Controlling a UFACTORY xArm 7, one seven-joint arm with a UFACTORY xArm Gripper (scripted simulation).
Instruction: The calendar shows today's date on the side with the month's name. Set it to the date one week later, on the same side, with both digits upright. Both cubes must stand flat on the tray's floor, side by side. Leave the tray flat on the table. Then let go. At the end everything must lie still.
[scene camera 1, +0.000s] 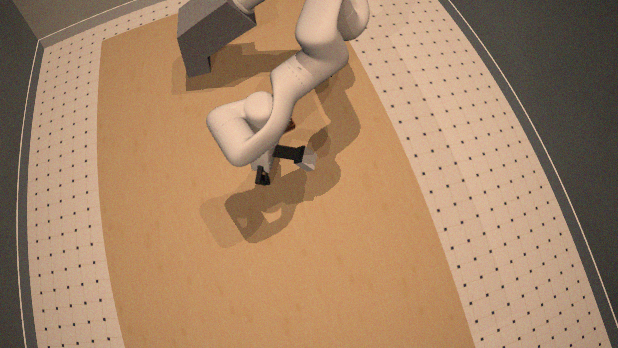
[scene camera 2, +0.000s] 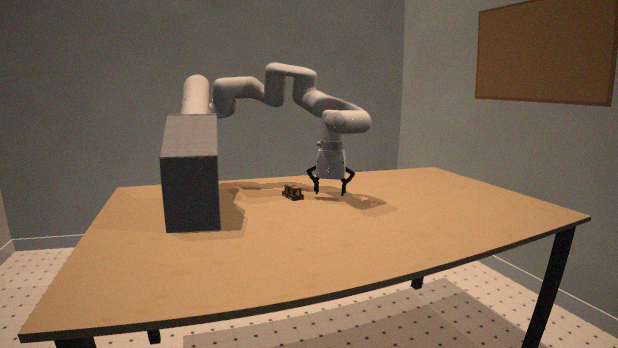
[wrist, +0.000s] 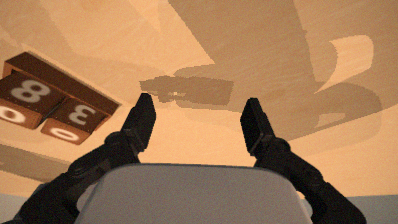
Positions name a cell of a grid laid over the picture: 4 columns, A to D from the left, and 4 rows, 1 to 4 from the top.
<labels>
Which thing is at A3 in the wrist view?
A brown cube.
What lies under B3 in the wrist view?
The gripper.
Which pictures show the gripper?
Scene camera 1, scene camera 2 and the wrist view: all of them.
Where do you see a brown tray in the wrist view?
A2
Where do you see the gripper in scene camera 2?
At C3
</labels>
